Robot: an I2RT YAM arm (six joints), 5 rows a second.
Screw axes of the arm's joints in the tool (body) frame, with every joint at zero. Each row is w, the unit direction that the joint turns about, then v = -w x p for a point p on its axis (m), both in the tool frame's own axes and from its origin. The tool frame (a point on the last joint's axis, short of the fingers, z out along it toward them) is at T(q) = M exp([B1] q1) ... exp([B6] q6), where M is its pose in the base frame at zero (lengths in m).
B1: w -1 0 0 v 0.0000 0.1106 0.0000
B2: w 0 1 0 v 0.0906 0.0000 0.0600
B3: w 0 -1 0 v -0.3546 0.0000 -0.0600
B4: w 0 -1 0 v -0.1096 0.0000 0.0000
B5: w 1 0 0 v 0.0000 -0.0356 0.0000
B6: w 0 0 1 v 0.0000 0.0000 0.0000
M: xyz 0.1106 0.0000 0.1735 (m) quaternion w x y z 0.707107 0 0.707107 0
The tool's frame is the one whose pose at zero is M.
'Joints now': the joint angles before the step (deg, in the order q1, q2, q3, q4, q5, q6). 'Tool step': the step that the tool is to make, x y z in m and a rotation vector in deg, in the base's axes. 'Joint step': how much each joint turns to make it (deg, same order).
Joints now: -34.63, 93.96, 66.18, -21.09, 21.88, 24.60
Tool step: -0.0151, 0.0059, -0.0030, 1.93, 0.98, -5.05
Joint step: -0.42, -2.20, -2.09, -3.81, 2.14, 4.59
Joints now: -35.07, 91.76, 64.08, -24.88, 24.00, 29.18
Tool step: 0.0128, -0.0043, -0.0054, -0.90, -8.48, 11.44
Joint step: -0.44, 0.61, -3.09, 13.18, -11.06, -6.32
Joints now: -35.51, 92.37, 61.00, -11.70, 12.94, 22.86
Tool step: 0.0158, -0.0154, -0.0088, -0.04, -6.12, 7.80
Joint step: -1.40, 4.30, 0.79, 8.96, -9.33, -3.25
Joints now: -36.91, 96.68, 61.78, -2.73, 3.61, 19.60
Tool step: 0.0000, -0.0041, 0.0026, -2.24, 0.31, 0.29
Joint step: -0.44, 0.17, 0.36, 1.05, 0.60, -2.02
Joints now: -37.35, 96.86, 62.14, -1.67, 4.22, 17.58
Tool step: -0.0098, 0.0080, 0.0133, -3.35, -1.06, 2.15
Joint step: 0.01, -4.04, -2.37, 1.40, -0.60, -2.89
